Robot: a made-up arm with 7 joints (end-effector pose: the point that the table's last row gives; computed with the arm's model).
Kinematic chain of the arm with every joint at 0, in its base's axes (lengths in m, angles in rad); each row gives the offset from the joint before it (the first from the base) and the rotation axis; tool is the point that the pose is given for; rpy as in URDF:
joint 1: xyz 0 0 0.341 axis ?
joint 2: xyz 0 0 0 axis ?
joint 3: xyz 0 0 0.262 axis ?
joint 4: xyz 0.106 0 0 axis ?
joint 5: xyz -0.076 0 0.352 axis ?
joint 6: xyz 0 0 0 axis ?
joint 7: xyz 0.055 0 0 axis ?
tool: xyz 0 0 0 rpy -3.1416 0 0
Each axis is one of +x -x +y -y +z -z.
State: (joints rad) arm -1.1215 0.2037 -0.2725 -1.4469 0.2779 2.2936 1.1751
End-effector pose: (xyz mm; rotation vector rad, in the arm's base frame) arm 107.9 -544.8 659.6 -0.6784 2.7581 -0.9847
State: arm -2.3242 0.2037 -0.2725 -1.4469 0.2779 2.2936 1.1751
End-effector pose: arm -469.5 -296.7 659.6 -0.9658 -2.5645 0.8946
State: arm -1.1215 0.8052 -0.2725 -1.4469 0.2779 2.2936 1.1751
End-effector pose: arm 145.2 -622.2 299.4 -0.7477 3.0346 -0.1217
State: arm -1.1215 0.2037 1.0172 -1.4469 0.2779 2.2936 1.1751
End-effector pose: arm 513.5 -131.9 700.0 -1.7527 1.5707 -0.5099
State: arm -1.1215 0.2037 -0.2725 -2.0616 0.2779 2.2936 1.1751
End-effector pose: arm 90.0 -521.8 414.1 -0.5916 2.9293 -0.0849
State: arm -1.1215 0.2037 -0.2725 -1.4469 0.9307 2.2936 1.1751
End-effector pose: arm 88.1 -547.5 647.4 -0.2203 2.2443 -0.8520
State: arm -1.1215 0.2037 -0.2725 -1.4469 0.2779 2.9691 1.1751
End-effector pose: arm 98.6 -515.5 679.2 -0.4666 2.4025 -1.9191
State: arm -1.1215 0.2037 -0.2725 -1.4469 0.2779 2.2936 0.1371
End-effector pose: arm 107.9 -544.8 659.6 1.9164 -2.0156 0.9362
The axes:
joint 1: +z
joint 2: +y
joint 3: +z
joint 4: -y
joint 5: +z
joint 6: -y
joint 7: -z

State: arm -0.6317 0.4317 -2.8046 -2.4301 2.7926 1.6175 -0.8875
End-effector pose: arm -378.3 102.7 511.6 -0.4033 -0.7055 1.8779
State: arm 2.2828 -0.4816 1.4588 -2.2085 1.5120 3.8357 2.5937
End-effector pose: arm -312.2 -250.5 502.4 -2.2011 0.5708 2.1592
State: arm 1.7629 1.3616 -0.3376 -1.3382 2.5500 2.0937 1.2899
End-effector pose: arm 77.4 514.8 -15.2 -1.5397 1.8372 1.7767
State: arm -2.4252 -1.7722 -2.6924 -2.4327 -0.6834 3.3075 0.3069
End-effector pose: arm -136.3 163.4 -29.8 -2.0240 -1.3388 1.3554
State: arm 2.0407 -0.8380 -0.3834 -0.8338 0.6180 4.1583 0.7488
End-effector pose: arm 211.8 -163.6 880.9 0.6099 0.9992 -0.1216
